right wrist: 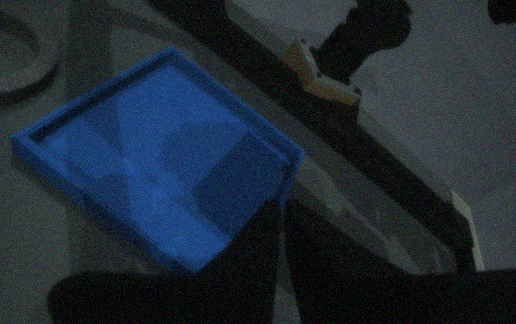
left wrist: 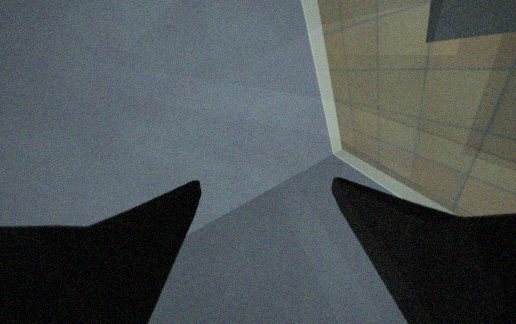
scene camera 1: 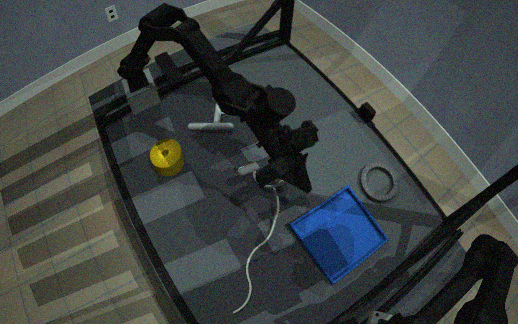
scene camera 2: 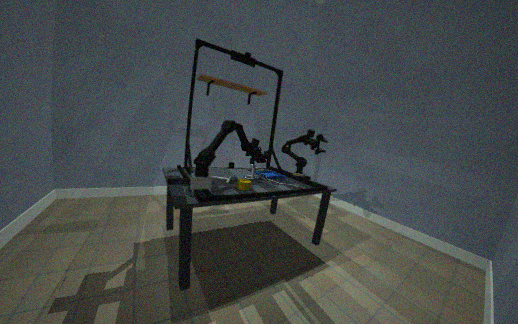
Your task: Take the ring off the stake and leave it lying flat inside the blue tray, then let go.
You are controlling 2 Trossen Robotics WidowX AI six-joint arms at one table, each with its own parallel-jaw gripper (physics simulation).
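Places are measured from the left arm's base along level axes (x left, y back, z up), in centimetres.
Pixels of known places: left gripper, fingertip midpoint: [left wrist: 266, 185] [scene camera 2: 327, 147]; right gripper, fingertip midpoint: [right wrist: 280, 210] [scene camera 1: 309, 191] [scene camera 2: 265, 162]; left arm's base, origin of the base link: [right wrist: 329, 66] [scene camera 2: 299, 172]; right arm's base, origin of the base link: [scene camera 1: 137, 82] [scene camera 2: 201, 175].
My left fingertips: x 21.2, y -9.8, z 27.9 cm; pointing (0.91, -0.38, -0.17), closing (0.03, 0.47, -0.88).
Note:
Ahead of a thing's pixels: the offset from my left fingertips to its top centre. "spot": to the spot under its first point.
A white stake @(dx -50.7, dy -32.6, dz -21.2 cm) [scene camera 1: 248, 168] [scene camera 2: 252, 170] stands on the table. In scene camera 1, parts of a thin white ring @(spot: dx -49.6, dy -30.4, dz -31.1 cm) [scene camera 1: 270, 186] show near it, beside and under my right gripper, which hides the rest; how the ring sits on the stake is hard to tell. My right gripper [scene camera 1: 308, 190] [right wrist: 280, 210] is shut, its tips close together above the table between stake and tray, with nothing visible between them. The blue tray @(dx -43.8, dy -9.1, dz -30.3 cm) [scene camera 1: 365, 210] [scene camera 2: 272, 175] [right wrist: 238, 101] shows no ring inside. My left gripper [scene camera 2: 324, 144] [left wrist: 266, 185] is open and empty, raised away from the table.
A yellow cylinder @(dx -46.5, dy -59.1, dz -27.5 cm) [scene camera 1: 168, 157] [scene camera 2: 244, 185] and a white T-shaped piece @(dx -67.9, dy -55.4, dz -30.6 cm) [scene camera 1: 210, 126] stand left of the stake. A white cord @(spot: dx -27.9, dy -27.9, dz -32.0 cm) [scene camera 1: 248, 267] runs along the table. A thick grey ring @(dx -62.2, dy -2.1, dz -31.0 cm) [scene camera 1: 366, 186] [right wrist: 48, 71] lies beside the tray. A black frame stands over the table, carrying a crossbar [scene camera 2: 266, 65].

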